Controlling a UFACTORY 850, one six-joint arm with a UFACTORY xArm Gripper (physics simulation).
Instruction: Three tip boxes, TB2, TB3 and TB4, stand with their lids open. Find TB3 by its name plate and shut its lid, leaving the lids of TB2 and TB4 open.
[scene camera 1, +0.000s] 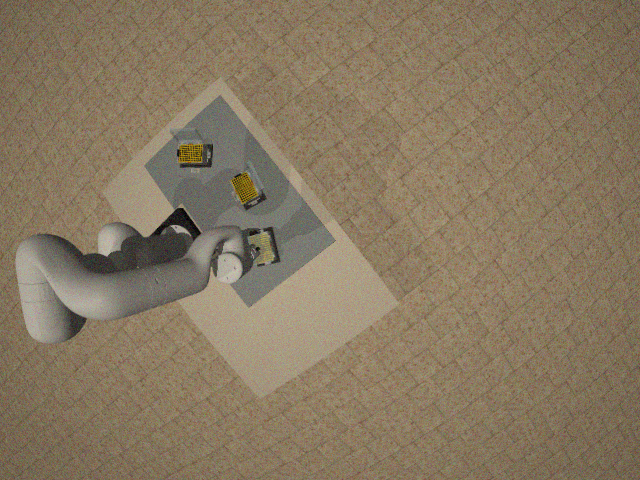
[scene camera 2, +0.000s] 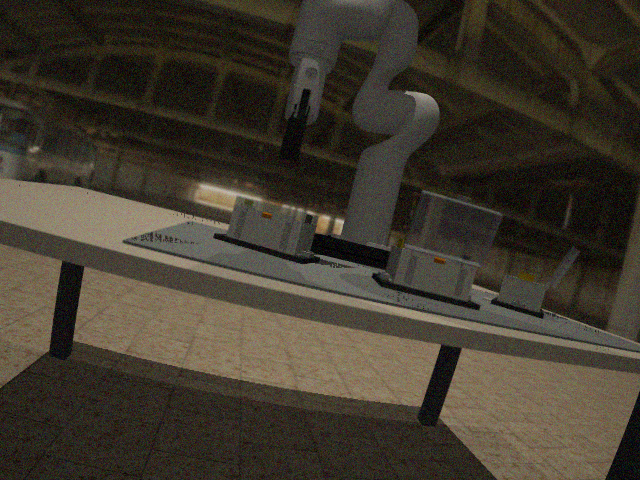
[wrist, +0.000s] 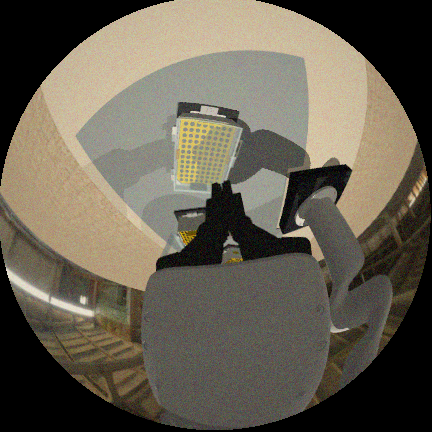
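Note:
The tip box nearest my arm (scene camera 1: 264, 246) (scene camera 2: 271, 227) (wrist: 205, 150) has its clear lid lying flat over the yellow rack. The middle tip box (scene camera 1: 244, 188) (scene camera 2: 431, 276) (wrist: 189, 237) has its clear lid (scene camera 1: 254, 175) (scene camera 2: 454, 227) standing open. The far tip box (scene camera 1: 191, 153) (scene camera 2: 523, 293) (wrist: 233, 260) also has its lid (scene camera 1: 187, 135) (scene camera 2: 562, 267) open and tilted outward. A white name plate (wrist: 209, 110) shows on the nearest box; its lettering is too small to read. My gripper (scene camera 2: 290, 157) (wrist: 223, 192) is shut and empty, above the nearest box and apart from it.
The boxes stand on a grey mat (scene camera 1: 310, 238) (scene camera 2: 178, 232) (wrist: 265, 80) on the pale table (scene camera 1: 330, 304) (scene camera 2: 77, 206). The arm's black base plate (scene camera 1: 180, 214) (scene camera 2: 351, 250) (wrist: 290, 200) is beside the mat. The arm covers part of the mat in scene camera 1.

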